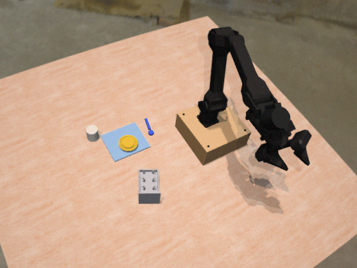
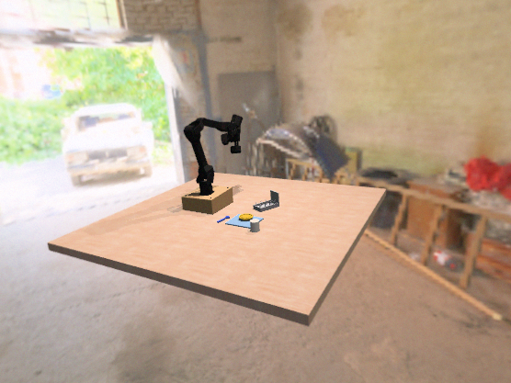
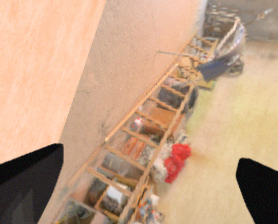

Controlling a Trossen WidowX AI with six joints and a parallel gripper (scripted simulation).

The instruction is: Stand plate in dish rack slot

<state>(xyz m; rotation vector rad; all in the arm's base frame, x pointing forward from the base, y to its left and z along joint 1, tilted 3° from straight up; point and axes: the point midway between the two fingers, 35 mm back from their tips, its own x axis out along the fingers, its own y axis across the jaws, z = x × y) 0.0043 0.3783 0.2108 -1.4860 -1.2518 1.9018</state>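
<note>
My gripper tip is 48 cm to the left of the yellow plate, 31 cm short of it and 28 cm above it. From my gripper tip the other things lie so: white cylinder cup: 58 cm to the right, 41 cm ahead, 27 cm below; blue spoon: 51 cm to the right, 29 cm below, 20 cm ahead; grey dish rack: 33 cm ahead, 29 cm to the right, 27 cm below.
</note>
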